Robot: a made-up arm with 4 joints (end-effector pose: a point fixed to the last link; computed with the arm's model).
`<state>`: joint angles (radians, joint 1 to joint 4).
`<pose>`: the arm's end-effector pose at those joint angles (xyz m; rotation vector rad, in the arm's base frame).
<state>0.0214 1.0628 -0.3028 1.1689</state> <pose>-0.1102 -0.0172 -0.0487 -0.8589 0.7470 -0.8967</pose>
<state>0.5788 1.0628 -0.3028 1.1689</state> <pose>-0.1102 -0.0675 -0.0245 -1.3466 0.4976 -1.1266</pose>
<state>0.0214 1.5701 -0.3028 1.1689</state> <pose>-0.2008 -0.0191 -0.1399 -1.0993 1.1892 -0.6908</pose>
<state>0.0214 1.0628 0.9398 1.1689</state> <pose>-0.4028 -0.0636 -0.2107 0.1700 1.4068 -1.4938</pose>
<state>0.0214 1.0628 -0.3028 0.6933</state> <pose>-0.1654 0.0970 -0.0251 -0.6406 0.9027 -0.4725</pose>
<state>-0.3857 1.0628 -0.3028 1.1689</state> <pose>-0.1102 0.0238 -0.0474 -0.4983 0.8915 -0.7101</pose>
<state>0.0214 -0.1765 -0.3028 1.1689</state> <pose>-0.1373 -0.0109 0.2475 -0.1835 -0.3447 -1.1799</pose>
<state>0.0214 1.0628 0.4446 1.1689</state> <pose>-0.2824 -0.0968 -0.1429 -0.2762 1.1665 -1.2841</pose>
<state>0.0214 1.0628 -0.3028 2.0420</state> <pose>-0.0833 -0.2277 0.0440 -1.2077 0.3463 -1.6608</pose>
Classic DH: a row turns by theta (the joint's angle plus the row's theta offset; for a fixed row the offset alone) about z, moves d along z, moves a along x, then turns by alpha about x. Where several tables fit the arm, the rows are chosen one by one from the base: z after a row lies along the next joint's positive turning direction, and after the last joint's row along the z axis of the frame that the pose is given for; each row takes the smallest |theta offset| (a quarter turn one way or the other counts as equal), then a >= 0, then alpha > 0; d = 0 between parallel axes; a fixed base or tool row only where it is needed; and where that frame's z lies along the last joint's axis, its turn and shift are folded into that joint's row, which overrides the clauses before.
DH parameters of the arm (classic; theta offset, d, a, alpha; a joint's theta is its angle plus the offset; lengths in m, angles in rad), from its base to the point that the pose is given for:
base (fixed): -1.5708 0.0513 0 1.5708
joint 1: 1.5708 0.3314 0.0288 -1.5708
joint 2: 0 0.1974 -0.067 -1.5708
joint 3: 1.5708 -0.0501 0.3044 -1.5708
joint 4: 0.2452 0 -0.2739 3.1416
tool (fixed): 1.816 0.1251 0 0

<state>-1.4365 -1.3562 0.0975 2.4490</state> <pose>-0.3206 -0.1442 -0.2960 -1.8299 -0.9669 1.8680</pose>
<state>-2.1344 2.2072 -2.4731 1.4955</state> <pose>-0.4201 -0.1426 0.6120 0.7584 -1.0593 0.3995</pose>
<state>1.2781 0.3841 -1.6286 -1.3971</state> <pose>-0.5654 0.3367 -0.1955 -1.8862 2.3240 0.2998</pose>
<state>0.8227 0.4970 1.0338 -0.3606</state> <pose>-0.4178 0.0797 0.0252 0.2552 0.2547 -0.0420</pose>
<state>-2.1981 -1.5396 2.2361 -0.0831</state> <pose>-0.1606 -0.0847 0.1382 -1.3553 1.7920 0.0118</pose>
